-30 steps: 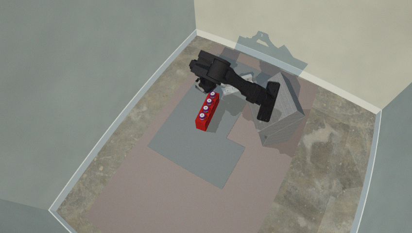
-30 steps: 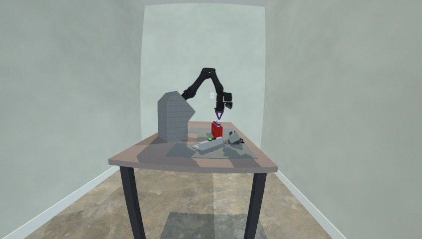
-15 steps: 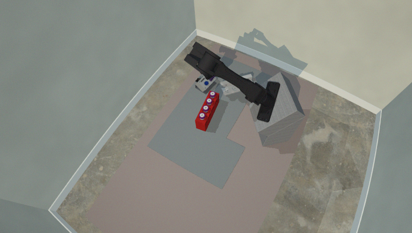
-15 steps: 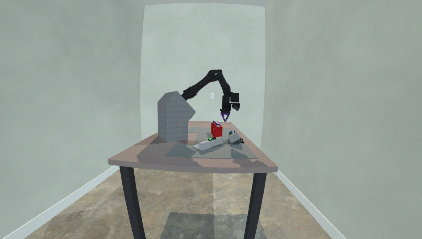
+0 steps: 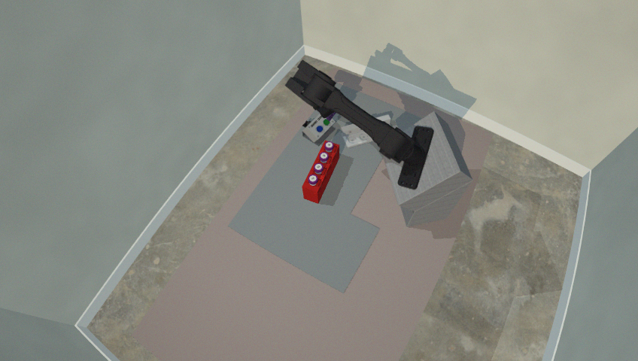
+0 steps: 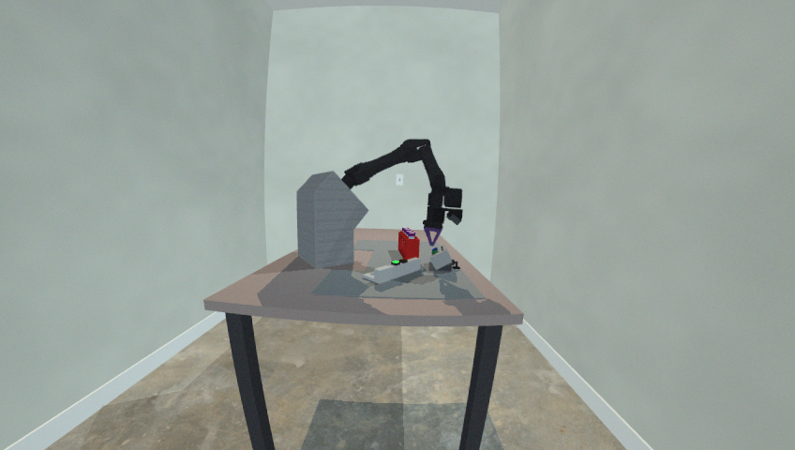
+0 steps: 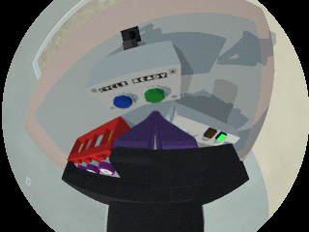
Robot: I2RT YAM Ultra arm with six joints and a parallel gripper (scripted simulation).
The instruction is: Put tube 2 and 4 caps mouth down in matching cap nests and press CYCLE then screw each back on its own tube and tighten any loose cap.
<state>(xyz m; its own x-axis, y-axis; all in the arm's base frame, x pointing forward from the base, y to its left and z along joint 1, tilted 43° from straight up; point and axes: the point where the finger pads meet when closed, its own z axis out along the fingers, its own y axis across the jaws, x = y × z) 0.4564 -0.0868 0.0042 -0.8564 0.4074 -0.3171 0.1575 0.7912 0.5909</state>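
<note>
Right now my hand is 10 mm short of the green ready key and 30 mm above it. Also, from my hand: blue cycle key (10 mm ahead, 40 mm to the left, 30 mm below); key desk (30 mm ahead, 20 mm to the left, 50 mm below).
</note>
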